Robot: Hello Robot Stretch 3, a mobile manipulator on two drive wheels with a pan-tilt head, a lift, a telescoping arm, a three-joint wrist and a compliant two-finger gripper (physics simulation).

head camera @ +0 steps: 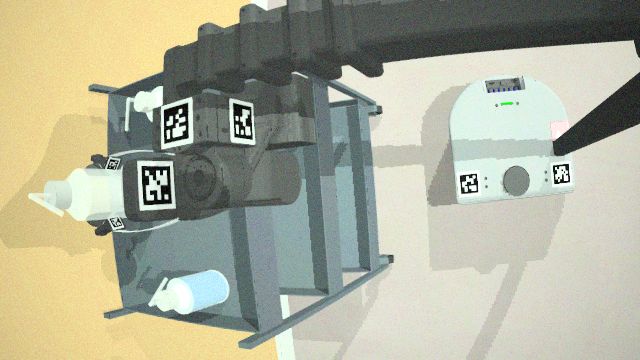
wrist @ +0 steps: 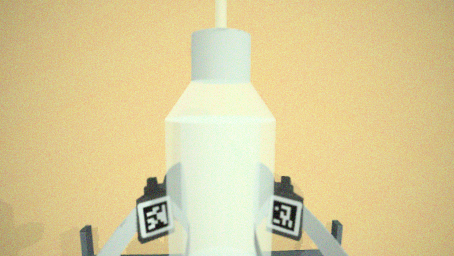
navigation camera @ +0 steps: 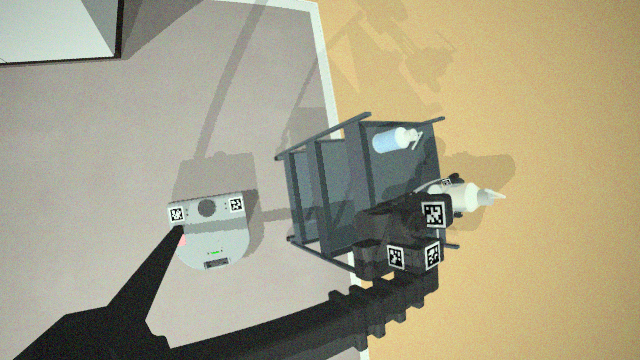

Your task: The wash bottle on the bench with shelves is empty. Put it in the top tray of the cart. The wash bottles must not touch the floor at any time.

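Pixels of known places: gripper, between the fingertips: (head camera: 90, 195) (navigation camera: 461, 194); robot's base, origin of its link: (head camera: 514, 179) (navigation camera: 205, 207).
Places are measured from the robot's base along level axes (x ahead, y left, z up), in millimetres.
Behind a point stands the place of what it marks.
Observation:
My gripper (head camera: 100, 196) {x -26, y -508, z 932 mm} (navigation camera: 456, 196) {x -26, y -508, z 932 mm} (wrist: 219, 182) {x -26, y -508, z 932 mm} is shut on a whitish, translucent wash bottle (head camera: 82, 194) {x -24, y -438, z 994 mm} (navigation camera: 469, 197) {x -21, y -437, z 993 mm} (wrist: 220, 150), which is upright with its nozzle up. The gripper and bottle are raised above the grey cart (head camera: 325, 200) {x 4, y -387, z 454 mm} (navigation camera: 325, 200) {x -31, y -436, z 398 mm}; in the head view they overlap the top tray's (head camera: 257, 270) {x 94, y -388, z 718 mm} (navigation camera: 360, 170) {x 62, y -387, z 712 mm} far edge. The bottle's base is hidden by the wrist in the head view. A blue-filled wash bottle (head camera: 207, 290) {x 130, y -485, z 723 mm} (navigation camera: 387, 141) {x 132, y -485, z 730 mm} stands in one corner of the top tray. Another bottle (head camera: 145, 102) {x -165, y -516, z 807 mm} shows partly behind the arm. The bench with shelves cannot be made out.
My arm (head camera: 280, 45) {x -94, y -156, z 1040 mm} (navigation camera: 300, 325) {x -82, y -55, z 1029 mm} reaches over one side of the cart. The cart's corner posts (wrist: 87, 242) rise at the tray corners. My base (head camera: 510, 120) {x -146, y 2, z 160 mm} (navigation camera: 215, 232) {x -104, y -20, z 160 mm} stands on the floor beside the cart. A white box-like piece (navigation camera: 50, 30) {x 746, y 536, z 307 mm} is at the navigation view's top left.

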